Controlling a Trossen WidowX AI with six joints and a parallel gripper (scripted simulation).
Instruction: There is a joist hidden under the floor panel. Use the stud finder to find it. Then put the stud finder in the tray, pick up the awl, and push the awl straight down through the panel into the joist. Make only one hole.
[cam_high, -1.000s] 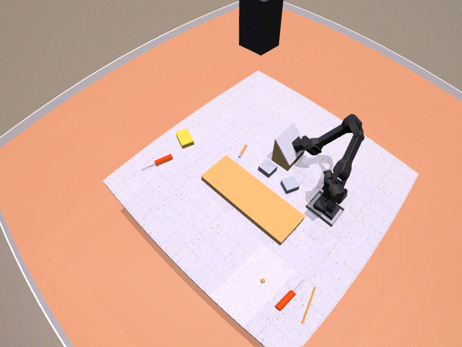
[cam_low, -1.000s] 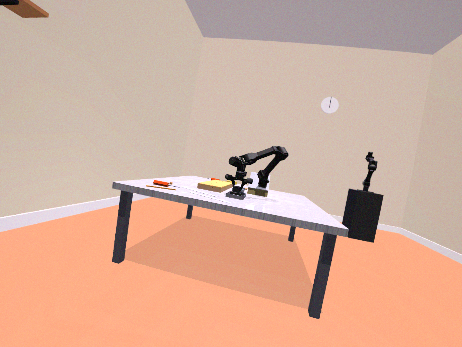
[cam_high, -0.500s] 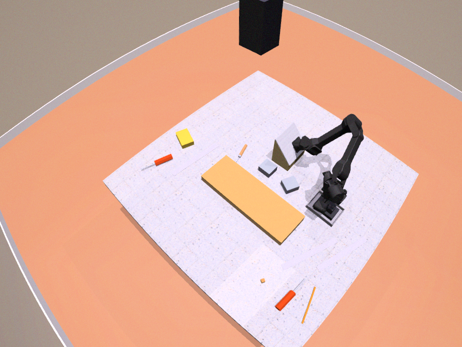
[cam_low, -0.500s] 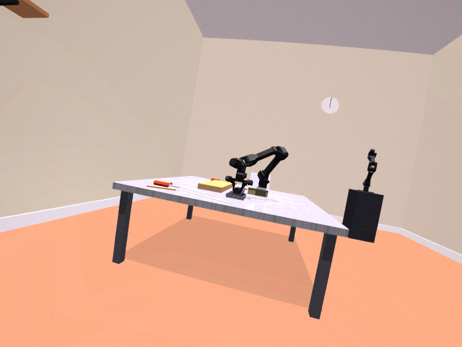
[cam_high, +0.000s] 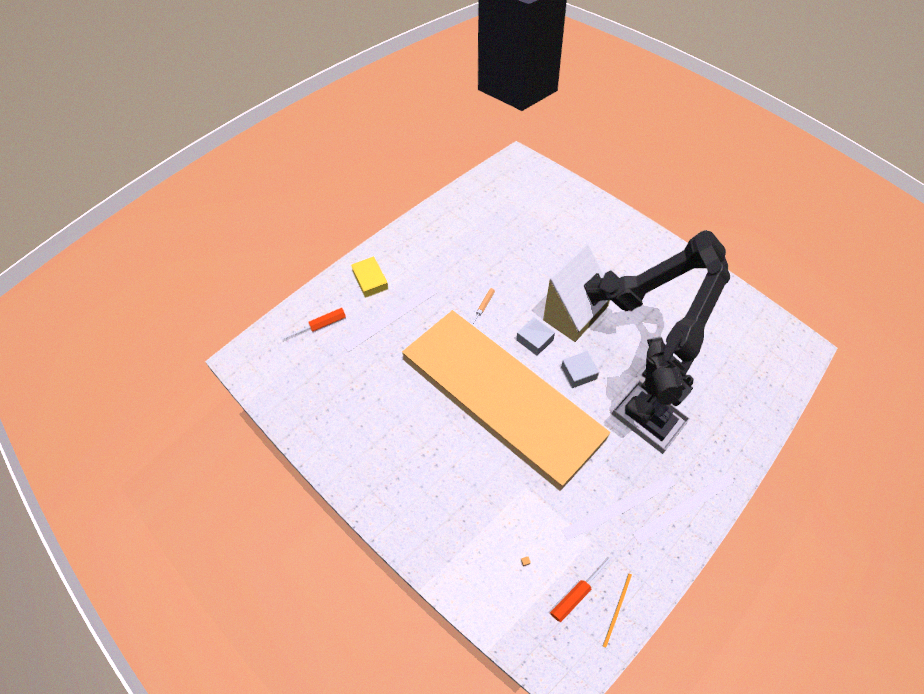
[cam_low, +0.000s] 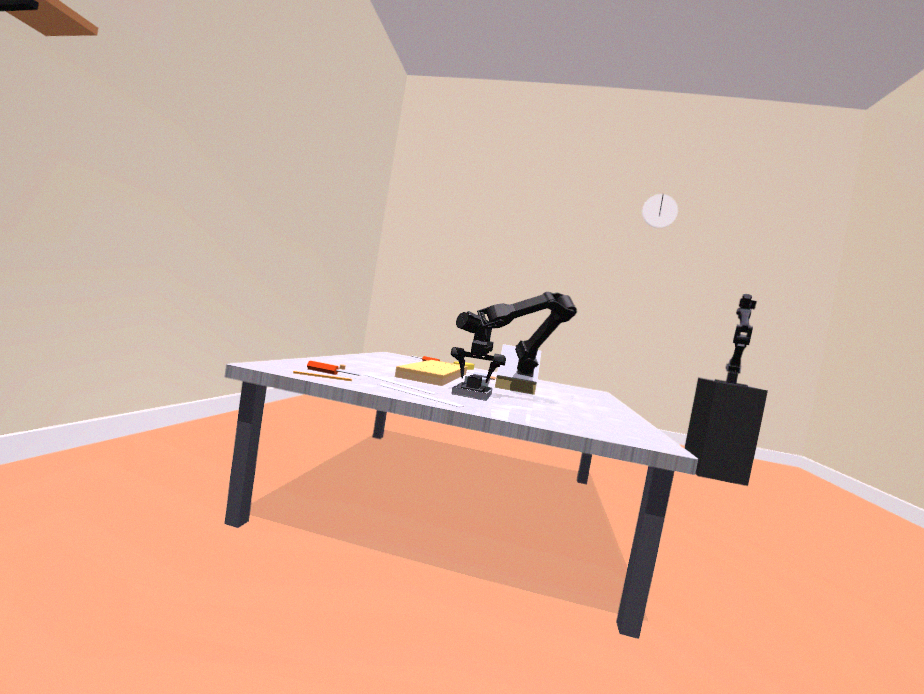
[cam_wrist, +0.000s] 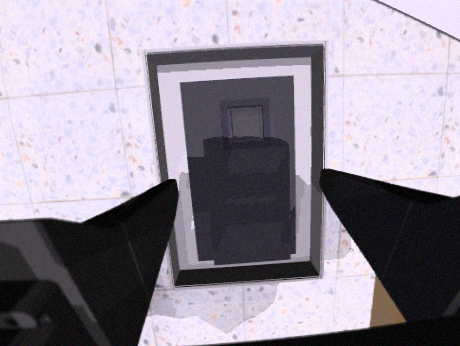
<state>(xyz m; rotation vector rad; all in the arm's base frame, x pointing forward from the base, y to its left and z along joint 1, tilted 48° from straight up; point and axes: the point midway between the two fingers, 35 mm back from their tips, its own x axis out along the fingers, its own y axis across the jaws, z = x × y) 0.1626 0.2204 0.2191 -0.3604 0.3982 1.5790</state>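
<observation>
Now: the stud finder 2 cm to the left of my gripper tip. Round my gripper tip: tiny orange cube (48 cm ahead, 4 cm below); grey tray (3 cm below); pencil (43 cm ahead, 23 cm to the left, 4 cm below).
</observation>
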